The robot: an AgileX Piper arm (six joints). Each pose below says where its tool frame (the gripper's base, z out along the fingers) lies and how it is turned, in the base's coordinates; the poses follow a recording.
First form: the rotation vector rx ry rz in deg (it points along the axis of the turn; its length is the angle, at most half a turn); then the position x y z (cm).
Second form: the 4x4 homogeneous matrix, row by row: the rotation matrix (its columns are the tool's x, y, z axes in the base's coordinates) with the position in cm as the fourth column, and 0 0 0 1 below. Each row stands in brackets. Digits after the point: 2 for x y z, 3 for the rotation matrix.
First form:
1: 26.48, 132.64, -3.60, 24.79, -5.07, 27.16
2: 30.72, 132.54, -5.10, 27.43, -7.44, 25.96
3: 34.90, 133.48, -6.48, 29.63, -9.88, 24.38
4: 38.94, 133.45, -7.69, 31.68, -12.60, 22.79
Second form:
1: [[-0.645, 0.347, 0.681, 24.79], [0.310, 0.933, -0.182, -5.07], [-0.698, 0.093, -0.710, 27.16], [0, 0, 0, 1]]
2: [[-0.634, 0.404, 0.660, 27.43], [0.352, 0.910, -0.219, -7.44], [-0.689, 0.094, -0.719, 25.96], [0, 0, 0, 1]]
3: [[-0.633, 0.457, 0.624, 29.63], [0.395, 0.885, -0.248, -9.88], [-0.666, 0.090, -0.741, 24.38], [0, 0, 0, 1]]
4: [[-0.620, 0.507, 0.599, 31.68], [0.435, 0.857, -0.276, -12.60], [-0.653, 0.090, -0.752, 22.79], [0, 0, 0, 1]]
